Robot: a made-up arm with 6 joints. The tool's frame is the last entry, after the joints.
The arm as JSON. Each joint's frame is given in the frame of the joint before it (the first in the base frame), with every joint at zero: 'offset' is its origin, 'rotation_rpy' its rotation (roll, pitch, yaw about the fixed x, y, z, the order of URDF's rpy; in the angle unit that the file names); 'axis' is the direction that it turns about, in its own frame. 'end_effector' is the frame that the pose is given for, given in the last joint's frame.
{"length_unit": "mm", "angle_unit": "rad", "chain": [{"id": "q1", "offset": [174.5, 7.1, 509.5], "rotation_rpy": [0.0, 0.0, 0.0], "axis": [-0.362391, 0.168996, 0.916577]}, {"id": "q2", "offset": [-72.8, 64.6, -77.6], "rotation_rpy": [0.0, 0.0, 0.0], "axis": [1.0, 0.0, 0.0]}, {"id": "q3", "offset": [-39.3, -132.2, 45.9], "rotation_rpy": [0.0, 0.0, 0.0], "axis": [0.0, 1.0, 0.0]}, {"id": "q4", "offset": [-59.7, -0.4, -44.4], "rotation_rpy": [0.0, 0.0, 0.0], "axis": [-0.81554, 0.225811, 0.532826]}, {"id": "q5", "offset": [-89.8, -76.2, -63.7], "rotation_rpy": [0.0, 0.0, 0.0], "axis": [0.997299, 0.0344, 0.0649]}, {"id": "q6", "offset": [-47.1, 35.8, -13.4], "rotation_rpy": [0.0, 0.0, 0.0], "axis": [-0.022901, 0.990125, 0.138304]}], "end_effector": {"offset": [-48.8, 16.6, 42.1], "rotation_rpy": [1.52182, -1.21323, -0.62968]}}
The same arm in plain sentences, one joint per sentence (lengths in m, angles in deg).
The arm has six revolute joints in a row. What follows holds with every joint at zero, and every direction is one of the base frame's. Joint 1 sits 0.1745 m along +x and 0.0071 m along +y and 0.5095 m along +z from the base frame's origin and rotates about the direction (-0.362391, 0.168996, 0.916577). Joint 2 sits 0.0728 m along -x and 0.0646 m along +y and 0.0776 m along -z from joint 1 and rotates about +x. Joint 3 sits 0.0393 m along -x and 0.1322 m along -y and 0.0459 m along +z from joint 2 and rotates about +y. Joint 4 sits 0.0597 m along -x and 0.0004 m along -y and 0.0444 m along -z from joint 3 and rotates about the direction (-0.81554, 0.225811, 0.532826). Joint 5 sits 0.0898 m along -x and 0.0762 m along -y and 0.0637 m along -z from joint 4 and rotates about the direction (0.997299, 0.0344, 0.0649). Joint 6 sits 0.0471 m along -x and 0.0358 m along +y and 0.0134 m along -z from joint 5 and rotates about the direction (-0.022901, 0.990125, 0.138304). The tool frame, which is the frame that the pose is given for, sits 0.0488 m along -x and 0.0166 m along +y and 0.0421 m along +z from joint 6; its axes are the base frame's turned by roll 87.19, pitch -69.51 and yaw -36.08 deg (as in URDF: about the fixed x, then y, then z).
